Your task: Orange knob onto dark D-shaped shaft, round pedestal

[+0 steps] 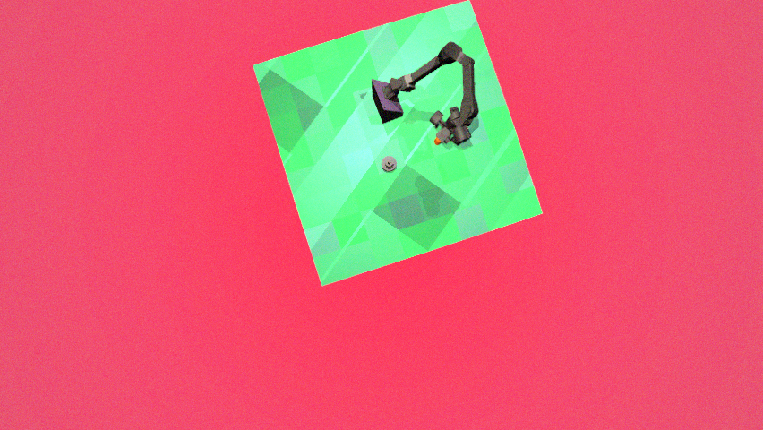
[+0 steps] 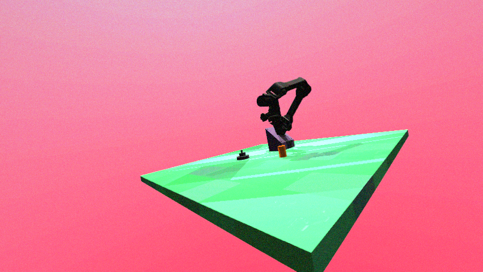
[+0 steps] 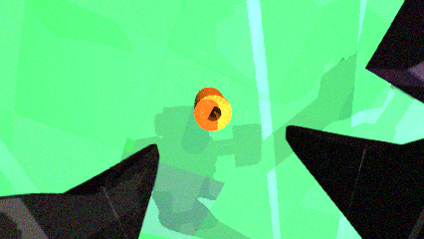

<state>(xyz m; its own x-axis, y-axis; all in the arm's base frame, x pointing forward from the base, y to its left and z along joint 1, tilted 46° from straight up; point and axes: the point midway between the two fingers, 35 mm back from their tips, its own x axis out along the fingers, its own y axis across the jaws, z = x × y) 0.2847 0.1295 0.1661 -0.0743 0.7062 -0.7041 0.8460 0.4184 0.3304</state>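
The orange knob is 10 cm below my gripper tip. From my gripper tip the other things lie so: dark pedestal (4 cm ahead, 30 cm to the right, 9 cm below).
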